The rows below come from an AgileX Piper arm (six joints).
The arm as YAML. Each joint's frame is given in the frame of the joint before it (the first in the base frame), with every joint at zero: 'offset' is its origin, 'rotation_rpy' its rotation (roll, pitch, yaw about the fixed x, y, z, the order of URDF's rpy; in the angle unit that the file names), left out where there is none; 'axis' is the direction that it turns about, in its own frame. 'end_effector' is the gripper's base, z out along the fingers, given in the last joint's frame.
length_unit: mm
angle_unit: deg
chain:
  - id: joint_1
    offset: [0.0, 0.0, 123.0]
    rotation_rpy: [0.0, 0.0, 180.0]
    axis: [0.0, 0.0, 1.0]
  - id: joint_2
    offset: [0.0, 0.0, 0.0]
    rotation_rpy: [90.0, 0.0, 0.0]
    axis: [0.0, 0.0, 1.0]
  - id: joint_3
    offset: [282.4, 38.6, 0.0]
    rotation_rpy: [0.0, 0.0, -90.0]
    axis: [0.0, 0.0, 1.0]
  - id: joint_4
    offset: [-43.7, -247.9, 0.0]
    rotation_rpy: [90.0, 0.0, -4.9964]
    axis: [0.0, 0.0, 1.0]
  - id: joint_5
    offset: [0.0, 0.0, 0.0]
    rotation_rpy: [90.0, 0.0, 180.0]
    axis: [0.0, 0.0, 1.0]
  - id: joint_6
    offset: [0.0, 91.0, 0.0]
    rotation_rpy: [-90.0, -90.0, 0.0]
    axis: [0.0, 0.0, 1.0]
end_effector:
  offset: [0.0, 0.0, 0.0]
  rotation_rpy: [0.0, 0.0, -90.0]
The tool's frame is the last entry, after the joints.
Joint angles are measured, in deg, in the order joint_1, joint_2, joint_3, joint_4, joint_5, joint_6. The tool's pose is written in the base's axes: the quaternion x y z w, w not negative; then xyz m. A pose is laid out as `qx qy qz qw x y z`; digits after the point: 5 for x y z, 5 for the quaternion.
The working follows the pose.
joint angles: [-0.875, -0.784, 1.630, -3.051, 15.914, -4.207]
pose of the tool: -0.03780 0.77480 -0.04976 0.62911 0.05468 -0.00216 0.17925
Where each joint sits with the arm in this pose, in the base's axes (m; each line is computed from the numbers above, not from the rounded line before):
joint_1: 0.0000 0.0000 0.1230
joint_2: 0.0000 0.0000 0.1230
joint_3: -0.2829 0.0043 0.1577
joint_4: -0.0344 0.0005 0.1978
joint_5: -0.0344 0.0005 0.1978
joint_6: 0.0547 -0.0022 0.1793
the tool: 0.0547 -0.0022 0.1793

